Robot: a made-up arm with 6 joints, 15 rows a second.
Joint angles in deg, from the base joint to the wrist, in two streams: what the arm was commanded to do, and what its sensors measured. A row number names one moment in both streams.
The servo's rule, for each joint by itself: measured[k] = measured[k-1] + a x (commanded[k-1-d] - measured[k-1]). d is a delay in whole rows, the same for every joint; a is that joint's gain. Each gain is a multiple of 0.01, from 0.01 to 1. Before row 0 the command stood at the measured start. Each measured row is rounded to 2 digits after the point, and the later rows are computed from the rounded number. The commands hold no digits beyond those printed.
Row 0, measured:
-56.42, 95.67, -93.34, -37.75, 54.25, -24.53
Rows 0 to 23, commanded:
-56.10, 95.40, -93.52, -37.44, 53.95, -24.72
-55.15, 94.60, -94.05, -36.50, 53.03, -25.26
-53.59, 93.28, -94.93, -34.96, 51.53, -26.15
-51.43, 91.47, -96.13, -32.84, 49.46, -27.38
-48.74, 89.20, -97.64, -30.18, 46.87, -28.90
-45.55, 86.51, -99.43, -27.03, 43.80, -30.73
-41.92, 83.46, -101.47, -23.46, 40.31, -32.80
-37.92, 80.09, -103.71, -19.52, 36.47, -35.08
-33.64, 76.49, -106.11, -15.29, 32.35, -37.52
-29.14, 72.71, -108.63, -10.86, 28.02, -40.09
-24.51, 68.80, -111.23, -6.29, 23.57, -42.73
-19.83, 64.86, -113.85, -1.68, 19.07, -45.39
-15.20, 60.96, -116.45, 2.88, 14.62, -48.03
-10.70, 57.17, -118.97, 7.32, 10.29, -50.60
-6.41, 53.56, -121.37, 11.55, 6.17, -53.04
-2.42, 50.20, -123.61, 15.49, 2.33, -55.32
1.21, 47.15, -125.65, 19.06, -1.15, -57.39
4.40, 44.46, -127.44, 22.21, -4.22, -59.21
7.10, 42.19, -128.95, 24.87, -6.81, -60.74
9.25, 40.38, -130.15, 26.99, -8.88, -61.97
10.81, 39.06, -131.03, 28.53, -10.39, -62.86
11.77, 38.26, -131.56, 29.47, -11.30, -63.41
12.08, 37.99, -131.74, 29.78, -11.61, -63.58
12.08, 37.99, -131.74, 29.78, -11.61, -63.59
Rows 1 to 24, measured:
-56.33, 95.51, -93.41, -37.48, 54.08, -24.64
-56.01, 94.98, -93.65, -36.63, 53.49, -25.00
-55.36, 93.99, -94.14, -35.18, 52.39, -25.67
-54.30, 92.53, -94.90, -33.14, 50.75, -26.66
-52.80, 90.60, -95.94, -30.56, 48.58, -27.96
-50.84, 88.23, -97.27, -27.49, 45.90, -29.57
-48.43, 85.46, -98.87, -23.98, 42.77, -31.44
-45.59, 82.35, -100.71, -20.10, 39.24, -33.55
-42.36, 78.95, -102.76, -15.92, 35.38, -35.85
-38.79, 75.33, -104.99, -11.52, 31.26, -38.31
-34.93, 71.54, -107.36, -6.97, 26.95, -40.87
-30.85, 67.67, -109.83, -2.37, 22.54, -43.49
-26.62, 63.78, -112.35, 2.20, 18.10, -46.12
-22.32, 59.95, -114.87, 6.65, 13.73, -48.72
-18.02, 56.24, -117.34, 10.91, 9.50, -51.23
-13.81, 52.74, -119.72, 14.89, 5.48, -53.60
-9.75, 49.50, -121.97, 18.52, 1.77, -55.80
-5.93, 46.58, -124.05, 21.73, -1.58, -57.78
-2.41, 44.03, -125.91, 24.46, -4.51, -59.50
0.74, 41.91, -127.52, 26.66, -6.96, -60.93
3.46, 40.26, -128.85, 28.29, -8.88, -62.05
5.70, 39.10, -129.88, 29.32, -10.24, -62.84
7.42, 38.46, -130.59, 29.72, -11.01, -63.27
8.68, 38.19, -131.03, 29.77, -11.35, -63.46
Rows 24 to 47, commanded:
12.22, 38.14, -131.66, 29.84, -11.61, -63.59
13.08, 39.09, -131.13, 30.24, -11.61, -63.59
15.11, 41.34, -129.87, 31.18, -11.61, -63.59
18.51, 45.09, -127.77, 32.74, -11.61, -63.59
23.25, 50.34, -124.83, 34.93, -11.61, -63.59
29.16, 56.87, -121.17, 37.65, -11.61, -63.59
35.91, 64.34, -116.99, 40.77, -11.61, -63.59
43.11, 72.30, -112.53, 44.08, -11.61, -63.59
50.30, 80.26, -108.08, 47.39, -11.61, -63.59
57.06, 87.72, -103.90, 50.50, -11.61, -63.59
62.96, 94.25, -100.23, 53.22, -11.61, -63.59
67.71, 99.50, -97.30, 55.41, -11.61, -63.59
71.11, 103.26, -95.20, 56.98, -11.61, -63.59
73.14, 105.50, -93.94, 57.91, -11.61, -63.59
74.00, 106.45, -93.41, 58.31, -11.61, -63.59
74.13, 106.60, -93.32, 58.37, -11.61, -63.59
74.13, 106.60, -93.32, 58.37, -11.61, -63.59
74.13, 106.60, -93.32, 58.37, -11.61, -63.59
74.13, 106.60, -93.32, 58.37, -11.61, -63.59
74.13, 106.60, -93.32, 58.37, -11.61, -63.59
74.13, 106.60, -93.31, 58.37, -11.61, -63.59
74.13, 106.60, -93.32, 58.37, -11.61, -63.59
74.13, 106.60, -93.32, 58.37, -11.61, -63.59
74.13, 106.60, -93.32, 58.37, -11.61, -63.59
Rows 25 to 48, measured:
9.64, 38.16, -131.27, 29.83, -11.50, -63.54
10.57, 38.70, -131.22, 30.19, -11.56, -63.57
11.80, 40.23, -130.71, 31.05, -11.59, -63.58
13.61, 43.05, -129.59, 32.52, -11.60, -63.59
16.21, 47.28, -127.78, 34.62, -11.61, -63.59
19.71, 52.84, -125.27, 37.26, -11.61, -63.59
24.08, 59.51, -122.12, 40.31, -11.61, -63.59
29.22, 66.93, -118.48, 43.59, -11.61, -63.59
34.91, 74.66, -114.53, 46.90, -11.61, -63.59
40.89, 82.23, -110.49, 50.03, -11.61, -63.59
46.85, 89.20, -106.59, 52.81, -11.61, -63.59
52.48, 95.17, -103.06, 55.07, -11.61, -63.59
57.51, 99.86, -100.07, 56.73, -11.61, -63.59
61.73, 103.13, -97.74, 57.76, -11.61, -63.59
65.04, 105.06, -96.09, 58.24, -11.61, -63.59
67.49, 105.95, -95.04, 58.35, -11.61, -63.59
69.28, 106.33, -94.39, 58.37, -11.61, -63.59
70.59, 106.49, -93.98, 58.37, -11.61, -63.59
71.55, 106.55, -93.73, 58.37, -11.61, -63.59
72.25, 106.58, -93.57, 58.37, -11.61, -63.59
72.76, 106.59, -93.47, 58.37, -11.61, -63.59
73.13, 106.60, -93.41, 58.37, -11.61, -63.59
73.40, 106.60, -93.38, 58.37, -11.61, -63.59
73.60, 106.60, -93.36, 58.37, -11.61, -63.59

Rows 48 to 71, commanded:
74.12, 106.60, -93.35, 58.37, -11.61, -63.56
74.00, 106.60, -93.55, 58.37, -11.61, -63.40
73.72, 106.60, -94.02, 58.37, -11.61, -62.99
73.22, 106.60, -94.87, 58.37, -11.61, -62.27
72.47, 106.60, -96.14, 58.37, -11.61, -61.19
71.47, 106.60, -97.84, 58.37, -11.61, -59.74
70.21, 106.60, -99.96, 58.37, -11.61, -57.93
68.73, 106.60, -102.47, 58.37, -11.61, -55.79
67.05, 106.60, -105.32, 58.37, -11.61, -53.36
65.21, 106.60, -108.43, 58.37, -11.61, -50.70
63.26, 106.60, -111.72, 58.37, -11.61, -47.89
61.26, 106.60, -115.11, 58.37, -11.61, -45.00
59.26, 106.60, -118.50, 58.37, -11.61, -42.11
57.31, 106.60, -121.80, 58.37, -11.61, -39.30
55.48, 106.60, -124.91, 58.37, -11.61, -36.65
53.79, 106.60, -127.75, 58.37, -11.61, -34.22
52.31, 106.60, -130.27, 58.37, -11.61, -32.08
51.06, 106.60, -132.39, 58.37, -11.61, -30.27
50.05, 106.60, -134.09, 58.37, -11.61, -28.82
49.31, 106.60, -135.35, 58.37, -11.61, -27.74
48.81, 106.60, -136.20, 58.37, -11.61, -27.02
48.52, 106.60, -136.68, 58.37, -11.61, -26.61
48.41, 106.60, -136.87, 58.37, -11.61, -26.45
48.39, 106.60, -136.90, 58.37, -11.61, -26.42
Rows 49 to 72, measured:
73.74, 106.60, -93.36, 58.37, -11.61, -63.57
73.81, 106.60, -93.43, 58.37, -11.61, -63.47
73.79, 106.60, -93.65, 58.37, -11.61, -63.19
73.64, 106.60, -94.11, 58.37, -11.61, -62.66
73.32, 106.60, -94.88, 58.37, -11.61, -61.81
72.82, 106.60, -96.00, 58.37, -11.61, -60.61
72.12, 106.60, -97.50, 58.37, -11.61, -59.06
71.20, 106.60, -99.39, 58.37, -11.61, -57.16
70.08, 106.60, -101.64, 58.37, -11.61, -54.96
68.77, 106.60, -104.22, 58.37, -11.61, -52.49
67.28, 106.60, -107.07, 58.37, -11.61, -49.82
65.65, 106.60, -110.13, 58.37, -11.61, -47.02
63.92, 106.60, -113.31, 58.37, -11.61, -44.17
62.14, 106.60, -116.54, 58.37, -11.61, -41.35
60.34, 106.60, -119.72, 58.37, -11.61, -38.62
58.57, 106.60, -122.77, 58.37, -11.61, -36.07
56.88, 106.60, -125.62, 58.37, -11.61, -33.76
55.31, 106.60, -128.19, 58.37, -11.61, -31.74
53.89, 106.60, -130.43, 58.37, -11.61, -30.05
52.65, 106.60, -132.30, 58.37, -11.61, -28.71
51.61, 106.60, -133.78, 58.37, -11.61, -27.73
50.78, 106.60, -134.88, 58.37, -11.61, -27.08
50.14, 106.60, -135.64, 58.37, -11.61, -26.71
49.67, 106.60, -136.12, 58.37, -11.61, -26.54

